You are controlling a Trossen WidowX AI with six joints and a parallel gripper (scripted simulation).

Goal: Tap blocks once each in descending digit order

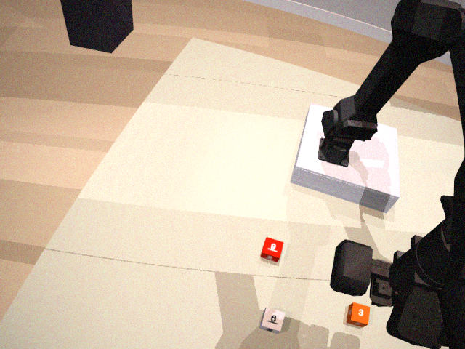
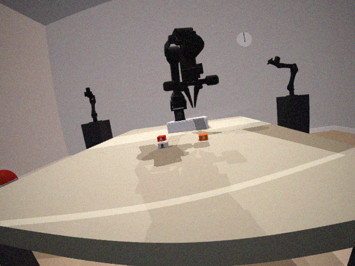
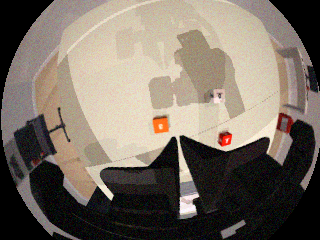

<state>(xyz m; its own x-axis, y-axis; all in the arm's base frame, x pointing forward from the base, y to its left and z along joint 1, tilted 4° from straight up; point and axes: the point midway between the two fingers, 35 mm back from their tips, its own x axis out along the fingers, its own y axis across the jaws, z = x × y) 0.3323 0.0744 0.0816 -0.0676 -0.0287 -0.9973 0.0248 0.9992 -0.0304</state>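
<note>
The orange block is 2 cm behind my gripper tip, 2 cm to the left of it and 11 cm below it. From my gripper tip the other things lie so: white block (3 cm ahead, 12 cm to the right, 11 cm below); red block (10 cm behind, 15 cm to the right, 11 cm below).
</note>
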